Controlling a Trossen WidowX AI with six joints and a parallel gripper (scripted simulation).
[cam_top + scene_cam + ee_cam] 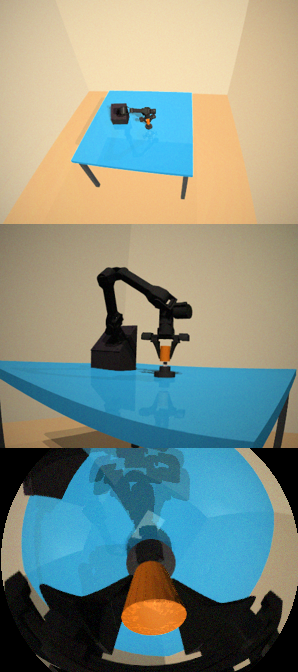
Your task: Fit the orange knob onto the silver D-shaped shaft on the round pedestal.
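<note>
Now: gripper tip 30 mm below the orange knob. Also, from my gripper tip: round pedestal: 40 mm below.
</note>
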